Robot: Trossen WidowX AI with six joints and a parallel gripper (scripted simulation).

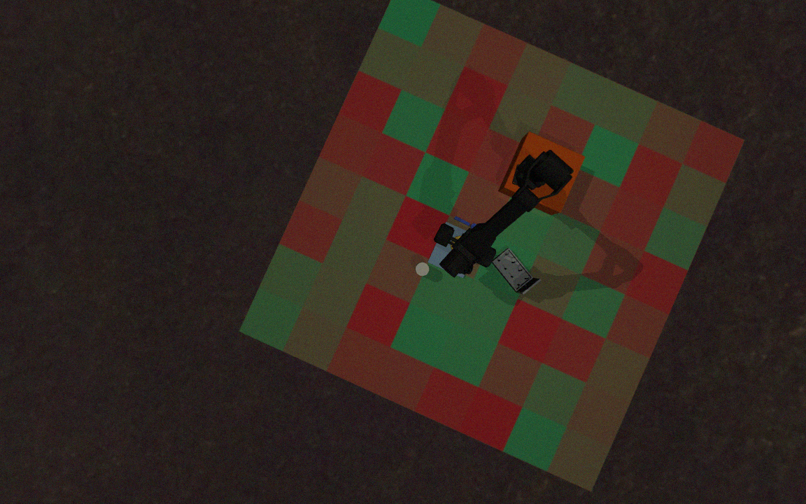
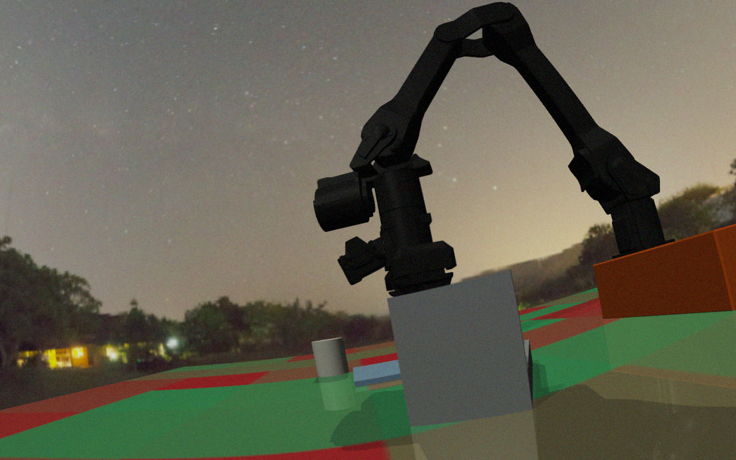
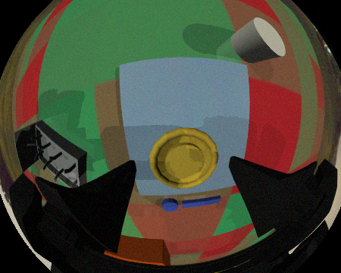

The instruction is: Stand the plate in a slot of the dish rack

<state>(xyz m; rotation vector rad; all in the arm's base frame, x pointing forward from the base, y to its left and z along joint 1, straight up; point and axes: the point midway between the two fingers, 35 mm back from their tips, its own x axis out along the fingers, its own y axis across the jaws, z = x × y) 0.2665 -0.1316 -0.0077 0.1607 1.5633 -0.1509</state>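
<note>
Right now my gripper tip is 1 cm above the plate. Round my gripper tip: light blue mat 3 cm below, 1 cm to the right, 1 cm ahead; then white cup 11 cm ahead, 10 cm to the right, 1 cm below; then blue spoon 8 cm behind, 3 cm below, 1 cm to the left.
</note>
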